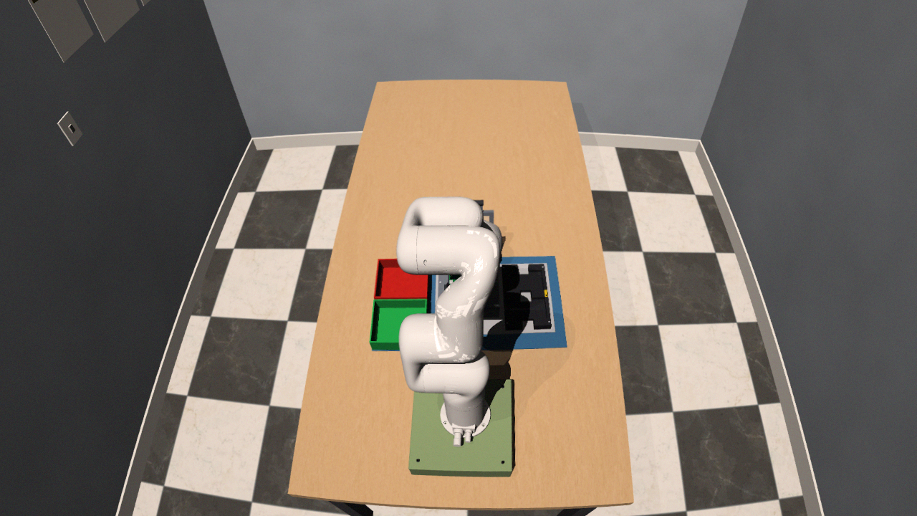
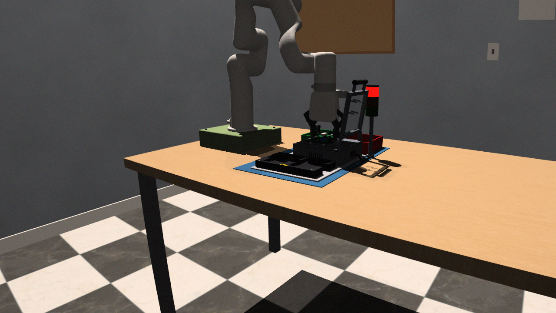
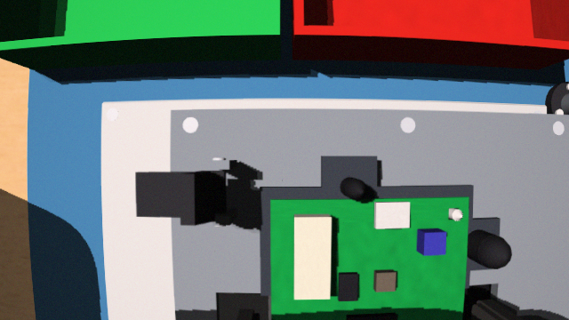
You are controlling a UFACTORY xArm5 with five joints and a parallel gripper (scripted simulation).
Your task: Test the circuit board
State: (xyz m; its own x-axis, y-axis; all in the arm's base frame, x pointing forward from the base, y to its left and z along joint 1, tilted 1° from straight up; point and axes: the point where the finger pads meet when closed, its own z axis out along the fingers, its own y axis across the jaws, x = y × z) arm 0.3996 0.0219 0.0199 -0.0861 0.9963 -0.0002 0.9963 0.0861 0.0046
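Right now the green circuit board is 10 mm below my hand. The rest, counted from my hand: black tab 70 mm behind, 50 mm to the left, 10 mm above; then tester lid 120 mm ahead, 10 mm to the left, 100 mm above; then red bin 30 mm ahead, 200 mm to the left, 70 mm below.
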